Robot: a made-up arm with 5 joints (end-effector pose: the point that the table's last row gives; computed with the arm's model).
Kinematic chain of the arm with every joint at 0, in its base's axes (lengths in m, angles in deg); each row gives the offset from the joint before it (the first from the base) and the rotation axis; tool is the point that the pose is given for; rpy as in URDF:
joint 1: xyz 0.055 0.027 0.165 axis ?
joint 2: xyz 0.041 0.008 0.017 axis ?
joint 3: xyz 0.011 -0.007 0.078 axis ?
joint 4: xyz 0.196 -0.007 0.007 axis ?
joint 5: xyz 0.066 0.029 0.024 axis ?
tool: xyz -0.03 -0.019 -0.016 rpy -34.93 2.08 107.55
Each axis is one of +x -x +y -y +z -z.
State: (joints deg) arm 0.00 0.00 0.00 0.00 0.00
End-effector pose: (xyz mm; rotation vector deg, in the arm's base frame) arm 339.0 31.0 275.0 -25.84 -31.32 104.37
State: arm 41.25 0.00 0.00 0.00 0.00
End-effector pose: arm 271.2 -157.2 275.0 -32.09 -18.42 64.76
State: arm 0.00 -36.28 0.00 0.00 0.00
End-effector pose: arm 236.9 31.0 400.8 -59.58 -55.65 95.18
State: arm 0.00 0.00 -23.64 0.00 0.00
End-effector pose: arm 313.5 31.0 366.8 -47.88 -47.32 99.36
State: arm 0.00 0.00 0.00 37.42 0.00
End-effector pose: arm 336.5 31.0 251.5 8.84 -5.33 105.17
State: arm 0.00 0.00 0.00 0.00 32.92
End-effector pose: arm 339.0 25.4 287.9 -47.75 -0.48 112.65
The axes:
joint 1: -z
joint 2: +y
joint 3: +y
joint 4: +y
joint 5: -x

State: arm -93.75 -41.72 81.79 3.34 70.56
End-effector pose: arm 40.1 229.6 128.6 52.63 -18.37 -107.30
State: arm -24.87 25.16 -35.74 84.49 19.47
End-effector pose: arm 327.4 153.0 260.4 30.42 43.33 136.64
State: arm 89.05 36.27 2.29 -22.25 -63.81
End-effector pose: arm 88.7 -260.6 111.5 -26.17 -62.64 -11.81
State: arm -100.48 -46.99 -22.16 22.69 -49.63
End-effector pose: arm 17.9 101.6 454.4 -69.11 94.75 -98.06
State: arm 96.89 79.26 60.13 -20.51 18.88
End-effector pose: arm 58.3 55.6 14.1 83.49 -18.51 21.08
